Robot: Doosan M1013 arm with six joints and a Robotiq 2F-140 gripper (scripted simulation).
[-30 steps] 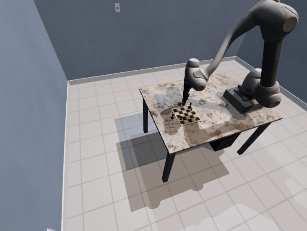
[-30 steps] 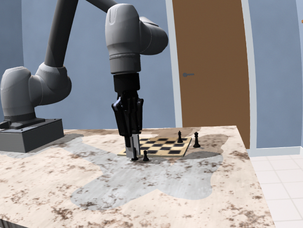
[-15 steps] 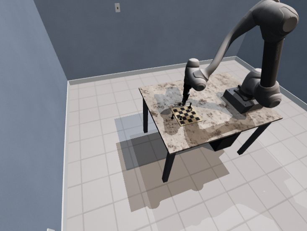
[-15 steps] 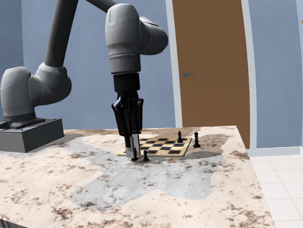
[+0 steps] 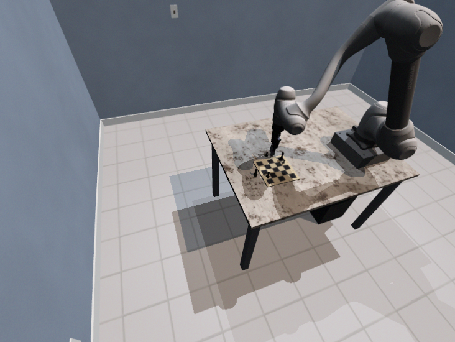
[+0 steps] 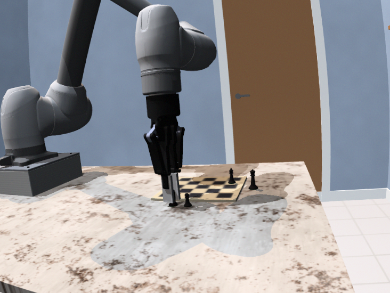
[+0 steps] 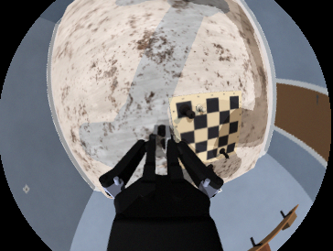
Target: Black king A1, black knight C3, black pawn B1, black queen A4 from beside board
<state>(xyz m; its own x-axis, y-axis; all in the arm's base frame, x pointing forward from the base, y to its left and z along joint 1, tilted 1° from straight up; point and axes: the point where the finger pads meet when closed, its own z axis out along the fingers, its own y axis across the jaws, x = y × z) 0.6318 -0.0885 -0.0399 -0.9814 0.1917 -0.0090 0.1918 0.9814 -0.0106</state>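
My gripper is now 40 mm short of the black pawn and 30 mm above it. The rest, counted from my hand: black king (60 mm to the left, 40 mm behind, 10 mm below); small chessboard (140 mm to the left, 40 mm below, 30 mm ahead); white pawn (100 mm to the left, 40 mm behind, 30 mm below).
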